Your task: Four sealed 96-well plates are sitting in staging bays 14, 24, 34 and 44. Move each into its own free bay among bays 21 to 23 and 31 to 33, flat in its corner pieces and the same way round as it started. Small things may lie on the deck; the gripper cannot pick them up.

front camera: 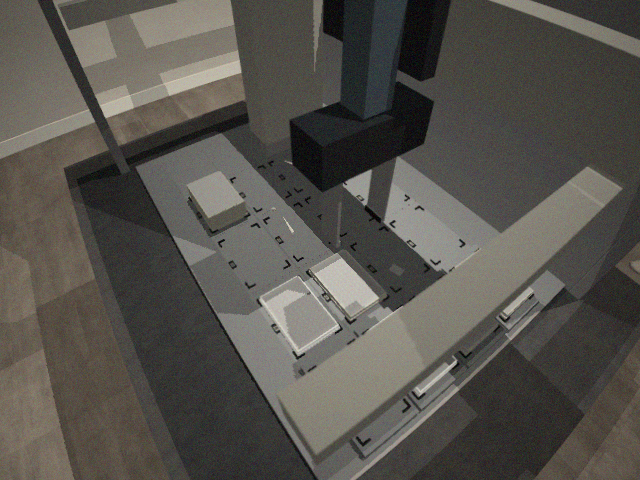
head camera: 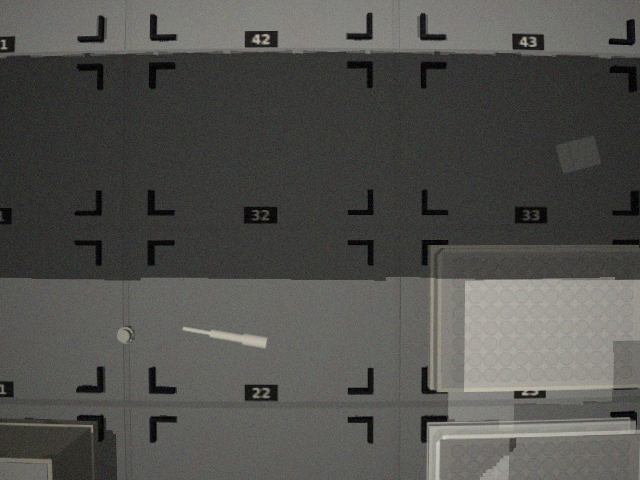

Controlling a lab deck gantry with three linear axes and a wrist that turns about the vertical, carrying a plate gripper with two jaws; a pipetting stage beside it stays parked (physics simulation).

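Frame: origin at the robot's base, x back, y right, z up, level; metres.
Seen in the pictures: gripper, fingertip midpoint: (front camera: 353, 226); robot's base, link origin: (front camera: 190, 198).
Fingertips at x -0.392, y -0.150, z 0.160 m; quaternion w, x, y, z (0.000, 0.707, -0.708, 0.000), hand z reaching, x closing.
Observation:
Offsets run from my fingertips to a thing's top centre. "*": to the spot under its first point.
A sealed plate {dx +0.000, dy +0.000, dz -0.145 m} (front camera: 343, 284) (head camera: 542, 330) lies in bay 23, level and square to the corner pieces, partly in shadow. White plate edges show under the front beam: a plate {dx -0.164, dy +0.001, dz -0.131 m} (front camera: 435, 378) in bay 24 and a plate {dx -0.164, dy -0.213, dz -0.131 m} (front camera: 517, 303) in bay 44. Bay 14 shows bare corner pieces. Bay 34 is in deep shadow; I cannot tell whether it holds a plate. My gripper (front camera: 357, 229) hangs over the middle of the deck, its two jaws apart with no plate between them. The jaws do not show in the head view.
A tall pale box {dx +0.328, dy +0.107, dz -0.118 m} (front camera: 217, 193) (head camera: 46, 449) stands in bay 11. Another plate {dx +0.000, dy +0.107, dz -0.145 m} (front camera: 299, 315) (head camera: 537, 457) sits in bay 13. A pipette tip {* dx +0.183, dy +0.010, dz -0.154 m} (head camera: 227, 335) lies in bay 22, a small cap {dx +0.246, dy +0.012, dz -0.156 m} (head camera: 124, 334) between bays 21 and 22, and a thin square {* dx -0.029, dy -0.098, dz -0.159 m} (front camera: 396, 269) (head camera: 578, 154) in bay 33.

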